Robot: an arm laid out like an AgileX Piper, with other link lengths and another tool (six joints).
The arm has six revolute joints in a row. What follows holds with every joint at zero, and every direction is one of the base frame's.
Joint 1 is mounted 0.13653 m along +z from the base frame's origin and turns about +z.
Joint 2 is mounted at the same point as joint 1 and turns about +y.
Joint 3 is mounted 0.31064 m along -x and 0.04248 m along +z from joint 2 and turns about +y.
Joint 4 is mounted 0.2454 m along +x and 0.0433 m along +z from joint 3 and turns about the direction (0.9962, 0, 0.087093).
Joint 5 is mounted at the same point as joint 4 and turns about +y.
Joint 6 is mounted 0.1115 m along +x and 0.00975 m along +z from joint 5 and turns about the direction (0.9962, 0, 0.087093).
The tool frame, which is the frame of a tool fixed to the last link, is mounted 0.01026 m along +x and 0.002 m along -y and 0.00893 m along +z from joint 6; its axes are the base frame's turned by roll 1.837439, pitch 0.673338 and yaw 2.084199 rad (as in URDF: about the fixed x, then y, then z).
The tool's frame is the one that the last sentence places.
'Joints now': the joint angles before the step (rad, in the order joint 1, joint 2, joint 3, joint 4, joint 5, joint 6). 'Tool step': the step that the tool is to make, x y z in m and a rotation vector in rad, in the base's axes. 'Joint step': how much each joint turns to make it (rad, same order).
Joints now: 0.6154, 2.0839, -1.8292, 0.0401, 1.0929, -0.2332
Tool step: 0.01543, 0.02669, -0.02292, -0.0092, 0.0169, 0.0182
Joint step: 0.0252, 0.1272, -0.1431, -0.0004, 0.0348, 0.0089
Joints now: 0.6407, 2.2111, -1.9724, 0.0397, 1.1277, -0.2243
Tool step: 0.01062, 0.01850, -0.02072, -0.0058, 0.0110, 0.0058
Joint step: 0.0164, 0.0985, -0.1085, -0.0015, 0.0218, 0.0121
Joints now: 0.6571, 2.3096, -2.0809, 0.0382, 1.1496, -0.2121
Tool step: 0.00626, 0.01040, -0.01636, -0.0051, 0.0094, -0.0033
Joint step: 0.0087, 0.0649, -0.0653, -0.0019, 0.0105, 0.0131
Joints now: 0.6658, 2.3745, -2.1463, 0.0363, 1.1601, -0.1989
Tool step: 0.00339, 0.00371, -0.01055, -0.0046, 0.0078, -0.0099
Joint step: 0.0021, 0.0335, -0.0271, -0.0022, 0.0021, 0.0129
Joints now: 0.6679, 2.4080, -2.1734, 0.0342, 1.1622, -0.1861
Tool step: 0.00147, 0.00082, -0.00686, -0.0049, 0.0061, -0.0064
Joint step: 0.0000, 0.0156, -0.0056, -0.0018, -0.0024, 0.0068
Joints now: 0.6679, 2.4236, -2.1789, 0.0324, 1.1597, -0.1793
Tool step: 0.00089, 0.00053, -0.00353, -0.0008, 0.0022, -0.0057
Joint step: 0.0000, 0.0080, -0.0026, -0.0007, -0.0034, 0.0059
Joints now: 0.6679, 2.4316, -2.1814, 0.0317, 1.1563, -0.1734
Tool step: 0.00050, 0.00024, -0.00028, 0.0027, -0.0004, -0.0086
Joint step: 0.0000, 0.0016, -0.0019, -0.0003, -0.0020, 0.0089
